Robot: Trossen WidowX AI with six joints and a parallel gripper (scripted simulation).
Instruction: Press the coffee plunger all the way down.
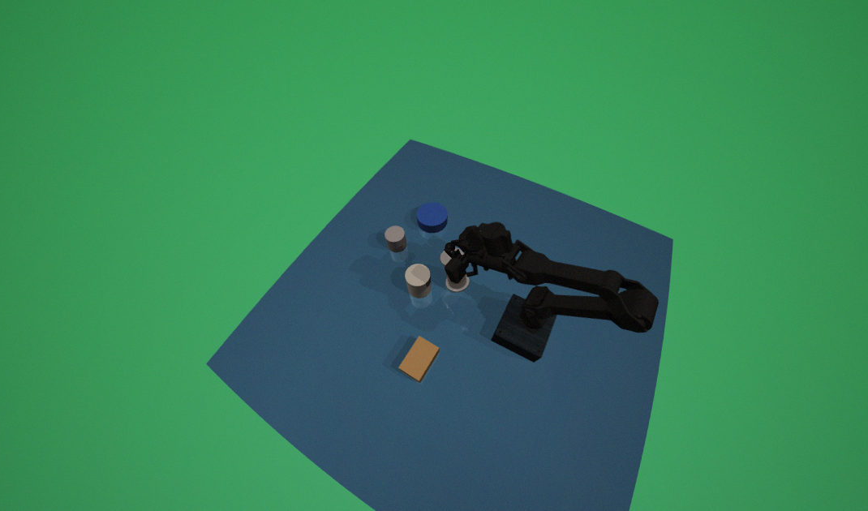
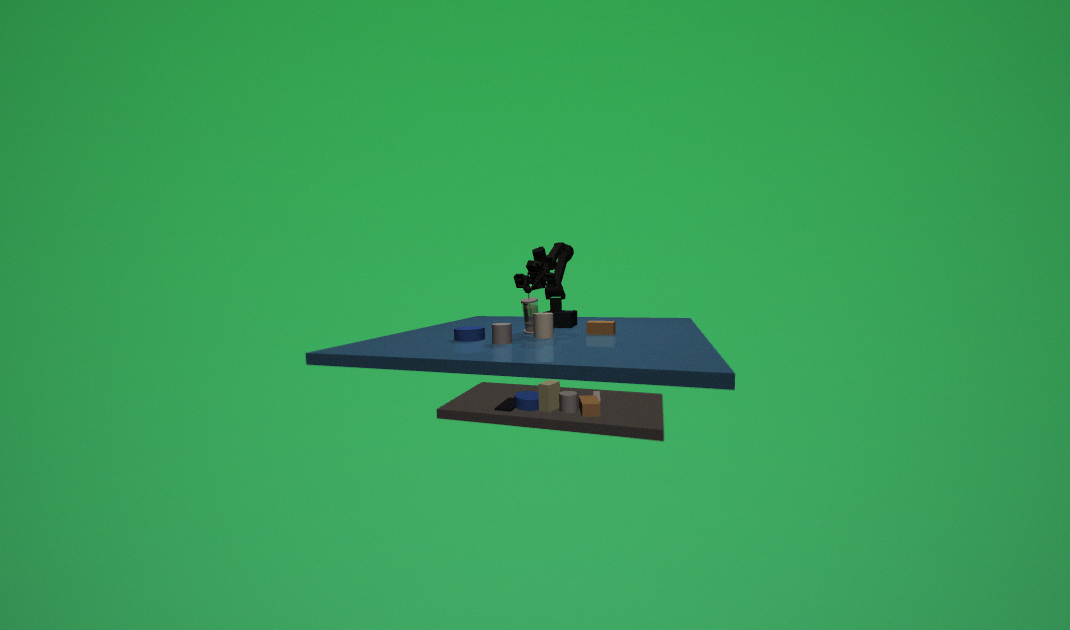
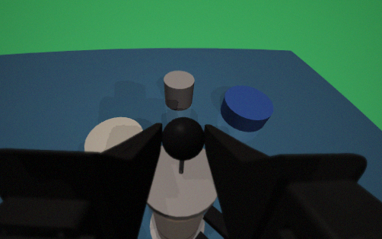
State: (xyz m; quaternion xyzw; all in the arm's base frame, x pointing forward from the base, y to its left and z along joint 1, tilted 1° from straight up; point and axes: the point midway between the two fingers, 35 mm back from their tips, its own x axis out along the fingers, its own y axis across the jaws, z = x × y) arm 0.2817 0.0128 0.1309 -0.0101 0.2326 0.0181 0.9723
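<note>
My gripper tip is now 4 cm past the coffee press, 1 cm to the left of it and 9 cm above it. The rest, counted from my gripper tip: pale cylinder: 5 cm ahead, 9 cm to the left, 14 cm below.
</note>
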